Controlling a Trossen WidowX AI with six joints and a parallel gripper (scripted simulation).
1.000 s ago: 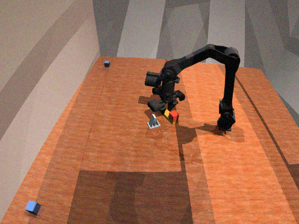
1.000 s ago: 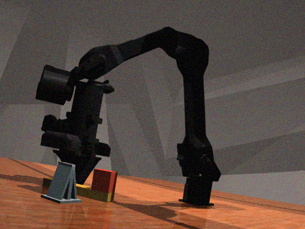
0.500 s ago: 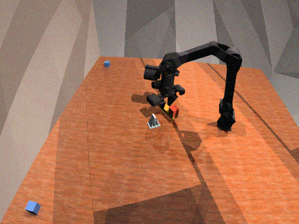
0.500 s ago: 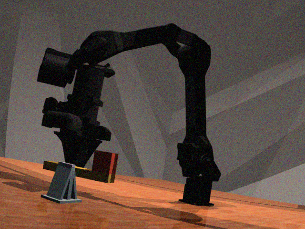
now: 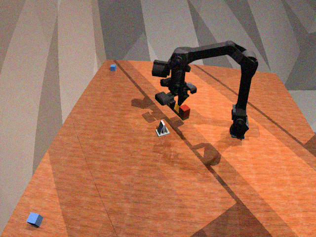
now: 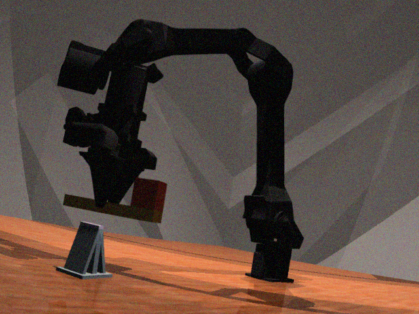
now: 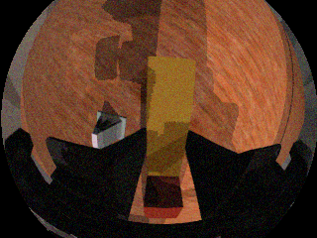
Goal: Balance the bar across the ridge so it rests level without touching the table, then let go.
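My gripper tip is now 20 mm past the bar, 30 mm to the right of it and 20 mm below it.
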